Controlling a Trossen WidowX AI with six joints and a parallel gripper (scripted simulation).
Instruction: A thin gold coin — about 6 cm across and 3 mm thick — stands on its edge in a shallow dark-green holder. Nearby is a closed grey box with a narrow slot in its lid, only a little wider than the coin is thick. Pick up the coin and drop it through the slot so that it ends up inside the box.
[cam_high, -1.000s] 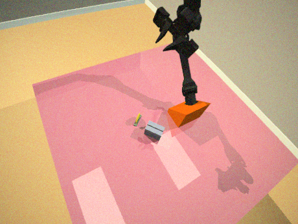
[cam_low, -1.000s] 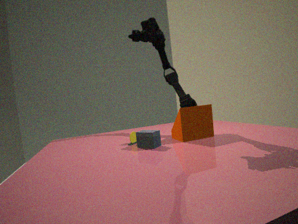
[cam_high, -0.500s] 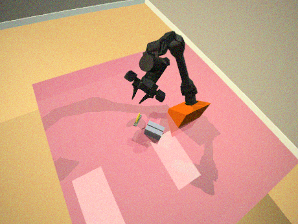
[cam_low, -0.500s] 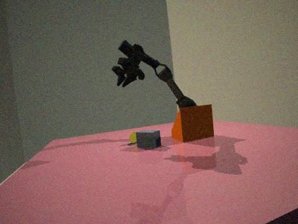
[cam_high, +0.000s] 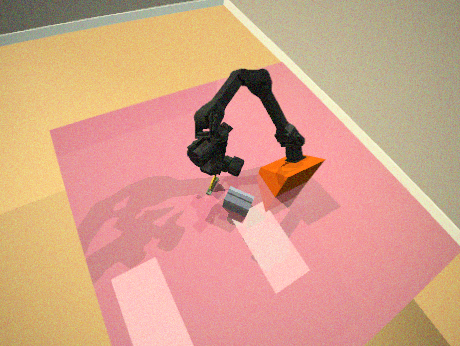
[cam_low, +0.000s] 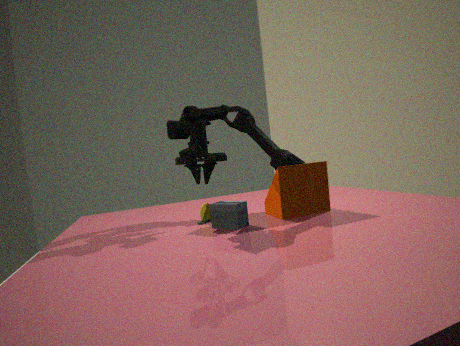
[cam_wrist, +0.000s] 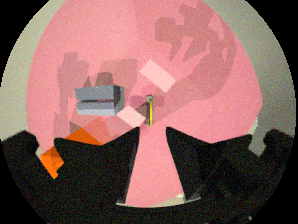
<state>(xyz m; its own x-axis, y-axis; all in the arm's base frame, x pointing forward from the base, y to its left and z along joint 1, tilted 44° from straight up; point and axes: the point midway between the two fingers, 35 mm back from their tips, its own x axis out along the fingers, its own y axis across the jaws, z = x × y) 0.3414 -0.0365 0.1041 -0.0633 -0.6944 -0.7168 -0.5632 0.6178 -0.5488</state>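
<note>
The gold coin lies 1 cm to the right of my gripper tip and 10 cm below it.
</note>
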